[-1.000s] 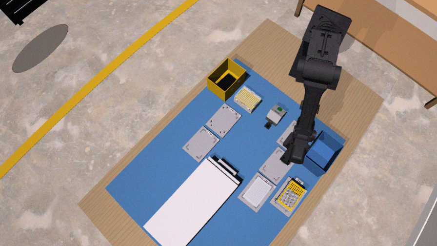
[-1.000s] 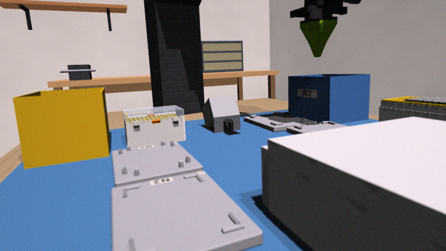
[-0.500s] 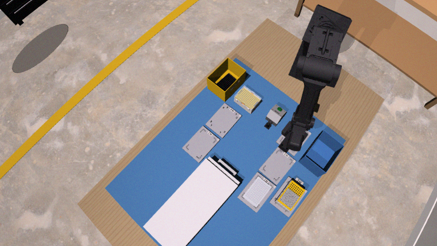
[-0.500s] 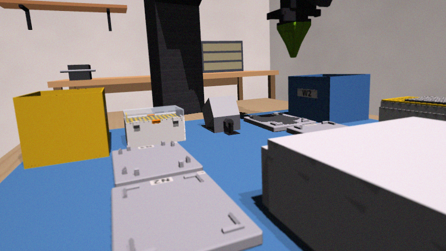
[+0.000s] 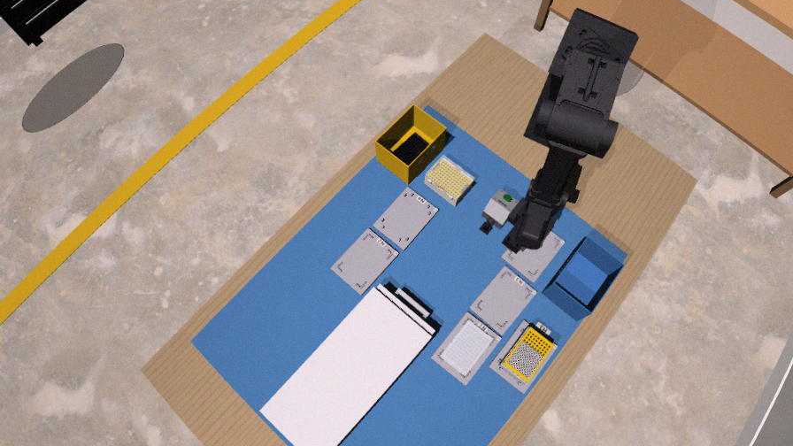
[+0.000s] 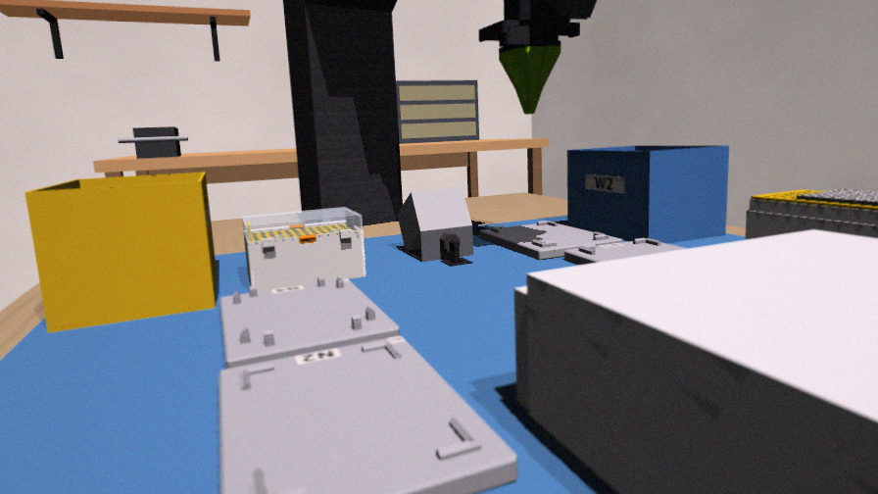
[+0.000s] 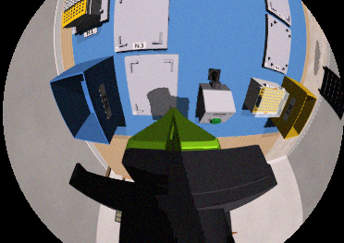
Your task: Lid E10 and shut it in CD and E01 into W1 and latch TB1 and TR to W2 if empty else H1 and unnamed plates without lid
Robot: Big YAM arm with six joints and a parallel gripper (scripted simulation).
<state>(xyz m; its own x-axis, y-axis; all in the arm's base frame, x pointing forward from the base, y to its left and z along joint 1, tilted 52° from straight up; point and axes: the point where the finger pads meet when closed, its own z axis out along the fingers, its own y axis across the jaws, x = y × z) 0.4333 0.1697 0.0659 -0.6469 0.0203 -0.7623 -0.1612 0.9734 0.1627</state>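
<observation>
The done key housing is 60 mm behind my hand, 120 mm to the right of it and 130 mm below it. Also, from my hand: tip box TB1: 20 mm ahead, 270 mm to the right, 140 mm below; then lid park LP: 60 mm behind, 40 mm to the left, 170 mm below; then blue bin W2: 90 mm behind, 190 mm to the left, 140 mm below.
</observation>
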